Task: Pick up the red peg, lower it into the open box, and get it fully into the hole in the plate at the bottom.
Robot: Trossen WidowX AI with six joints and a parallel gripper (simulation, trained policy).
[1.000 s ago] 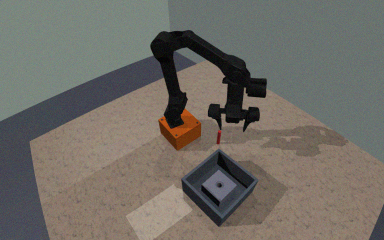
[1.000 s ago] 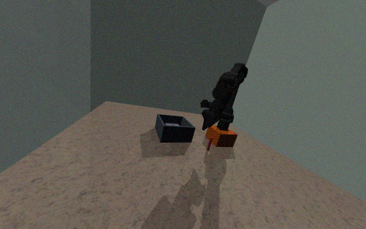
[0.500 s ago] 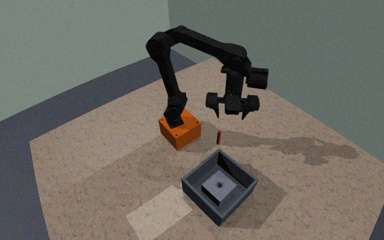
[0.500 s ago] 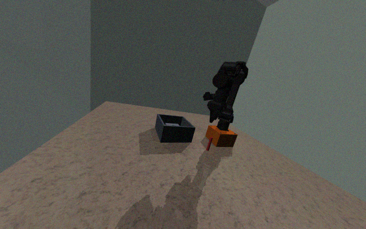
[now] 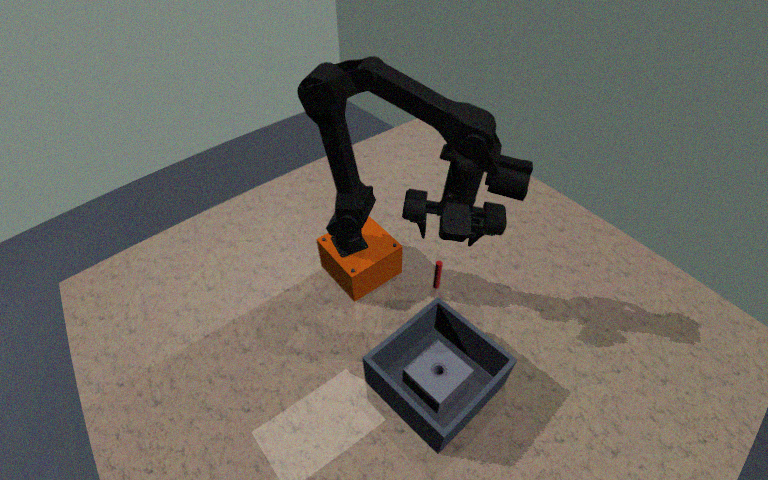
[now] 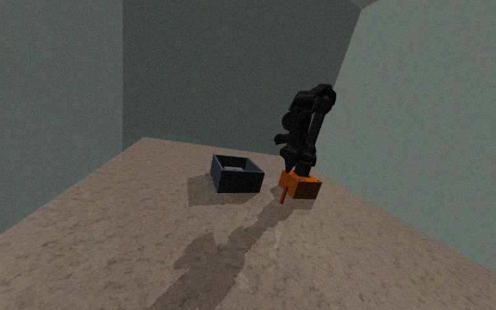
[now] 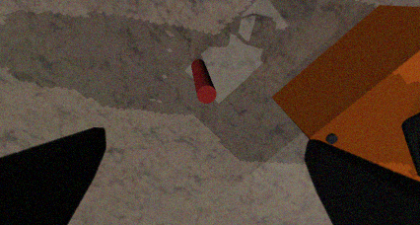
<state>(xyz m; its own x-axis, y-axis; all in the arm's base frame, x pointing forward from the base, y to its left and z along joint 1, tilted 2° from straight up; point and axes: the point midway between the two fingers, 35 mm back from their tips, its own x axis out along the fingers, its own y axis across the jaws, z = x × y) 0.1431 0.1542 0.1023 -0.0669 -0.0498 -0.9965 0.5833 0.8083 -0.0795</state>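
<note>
My gripper tip is 11 cm above the red peg and 1 cm past it. Also, from my gripper tip: dark grey box 19 cm ahead, 13 cm to the right, 13 cm below; grey plate 19 cm ahead, 13 cm to the right, 11 cm below.
</note>
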